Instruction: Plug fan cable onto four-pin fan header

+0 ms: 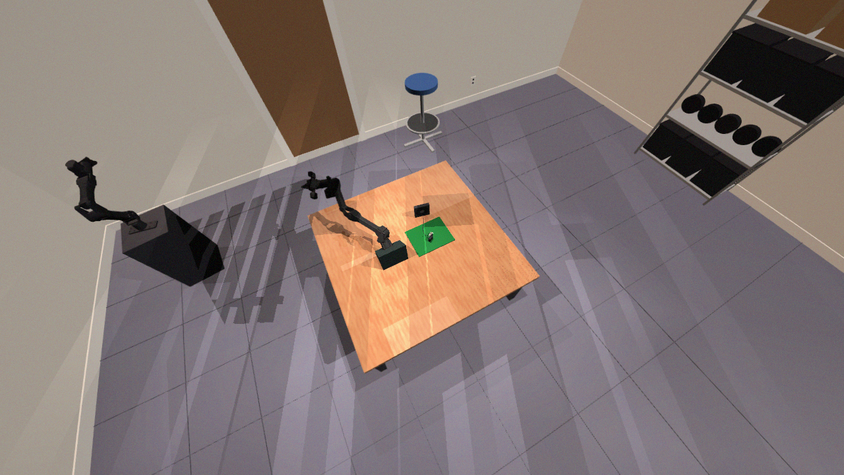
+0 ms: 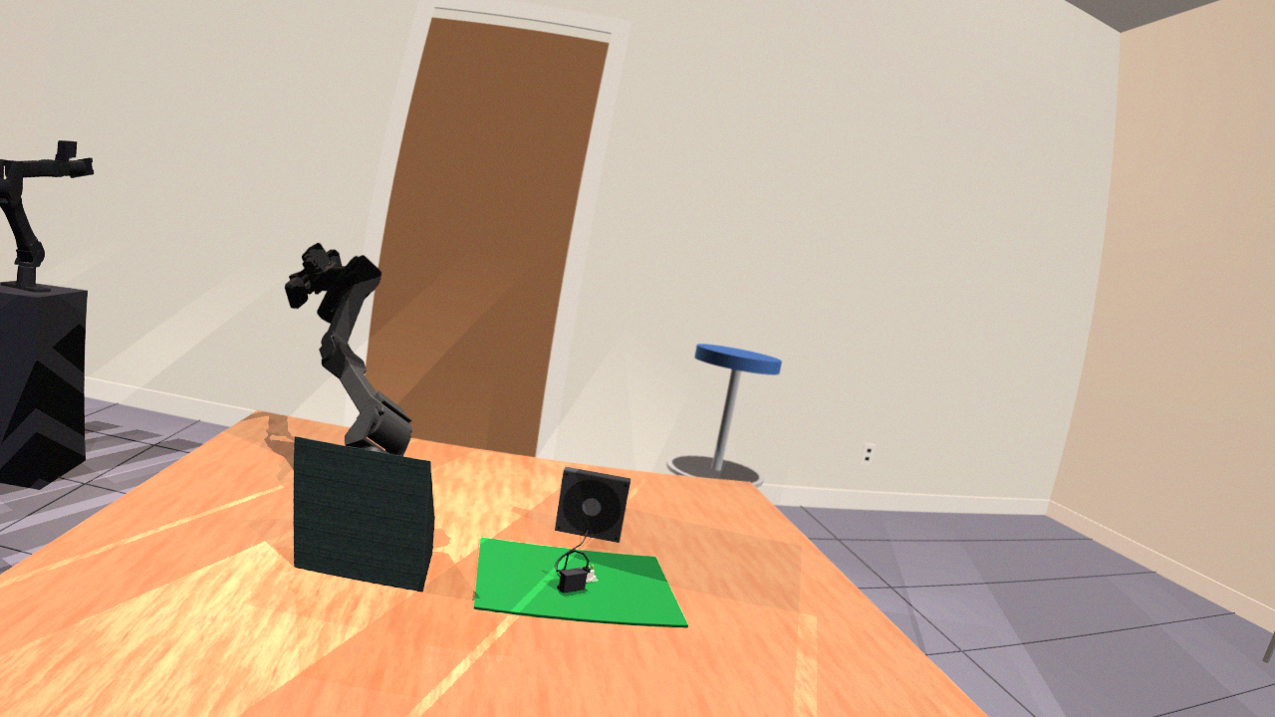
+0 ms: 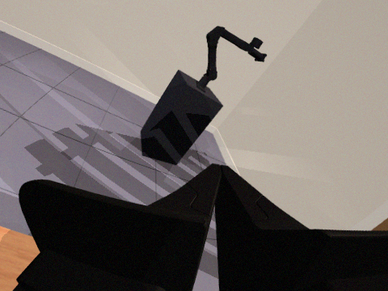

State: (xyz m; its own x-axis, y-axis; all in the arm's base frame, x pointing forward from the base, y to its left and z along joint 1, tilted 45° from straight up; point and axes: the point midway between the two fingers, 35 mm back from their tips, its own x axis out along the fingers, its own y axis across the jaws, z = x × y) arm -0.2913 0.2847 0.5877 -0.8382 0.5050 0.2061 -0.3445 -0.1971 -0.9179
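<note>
Right now the dark fan plug is 610 mm ahead of my gripper tip, 700 mm to the right of it and 330 mm below it. The rest, counted from my gripper tip: four-pin header (640 mm ahead, 670 mm to the right, 350 mm below); green board (630 mm ahead, 670 mm to the right, 360 mm below); black fan (690 mm ahead, 490 mm to the right, 290 mm below).
</note>
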